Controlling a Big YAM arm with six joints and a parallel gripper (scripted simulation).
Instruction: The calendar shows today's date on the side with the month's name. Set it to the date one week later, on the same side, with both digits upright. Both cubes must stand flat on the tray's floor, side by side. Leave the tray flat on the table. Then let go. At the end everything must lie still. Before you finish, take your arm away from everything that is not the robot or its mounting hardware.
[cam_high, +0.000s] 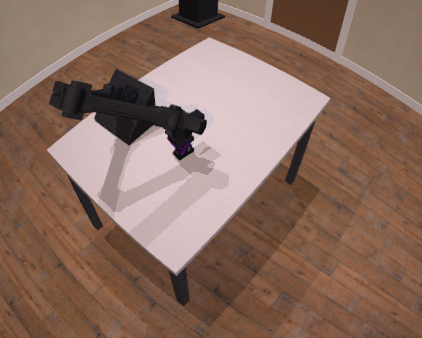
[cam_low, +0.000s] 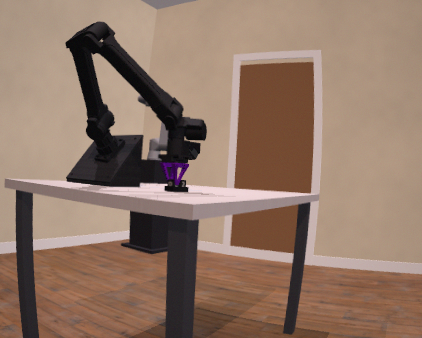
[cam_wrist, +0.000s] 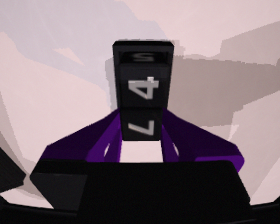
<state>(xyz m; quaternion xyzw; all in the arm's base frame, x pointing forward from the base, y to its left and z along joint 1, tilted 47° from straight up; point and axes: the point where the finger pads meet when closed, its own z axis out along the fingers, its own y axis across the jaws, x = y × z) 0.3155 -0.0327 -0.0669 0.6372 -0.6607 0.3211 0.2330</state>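
The black date cube is right at my hand. Also, from my hand: black tray: 2 cm to the left, 2 cm below.
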